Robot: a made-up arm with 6 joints.
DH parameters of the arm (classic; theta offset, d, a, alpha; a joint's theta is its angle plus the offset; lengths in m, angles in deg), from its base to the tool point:
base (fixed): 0 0 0 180
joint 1: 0 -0.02 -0.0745 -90
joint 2: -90 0.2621 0.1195 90
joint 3: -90 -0.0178 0.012 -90
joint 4: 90 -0.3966 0.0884 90
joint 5: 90 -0.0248 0.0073 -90
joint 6: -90 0.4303 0.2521 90
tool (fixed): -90 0.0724 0 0
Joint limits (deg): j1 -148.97..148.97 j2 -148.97..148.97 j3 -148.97..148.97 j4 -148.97..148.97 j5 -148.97..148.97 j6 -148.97..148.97
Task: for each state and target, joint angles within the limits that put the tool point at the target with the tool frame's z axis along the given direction. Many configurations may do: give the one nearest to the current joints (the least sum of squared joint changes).
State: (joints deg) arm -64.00 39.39 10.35 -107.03 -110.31 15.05
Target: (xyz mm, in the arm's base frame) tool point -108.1 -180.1 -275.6 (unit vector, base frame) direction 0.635 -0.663 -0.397
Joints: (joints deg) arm -54.00 46.62 1.95 -114.79 -105.94 47.72
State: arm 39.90 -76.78 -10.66 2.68 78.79 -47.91
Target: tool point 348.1 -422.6 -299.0 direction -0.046 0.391 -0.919
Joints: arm 59.54 -100.83 1.69 -27.76 100.69 -17.88
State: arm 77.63 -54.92 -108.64 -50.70 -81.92 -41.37
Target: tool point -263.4 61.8 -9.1 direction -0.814 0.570 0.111
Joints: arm 51.75 -82.12 -64.90 -8.46 -109.48 -66.28
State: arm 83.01 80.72 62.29 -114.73 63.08 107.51
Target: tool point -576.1 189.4 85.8 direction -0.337 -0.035 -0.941
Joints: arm 52.25 102.74 37.34 -121.38 26.53 81.72
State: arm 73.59 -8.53 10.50 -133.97 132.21 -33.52
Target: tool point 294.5 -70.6 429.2 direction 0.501 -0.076 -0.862
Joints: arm 99.91 -28.44 1.65 -83.85 142.79 -19.98
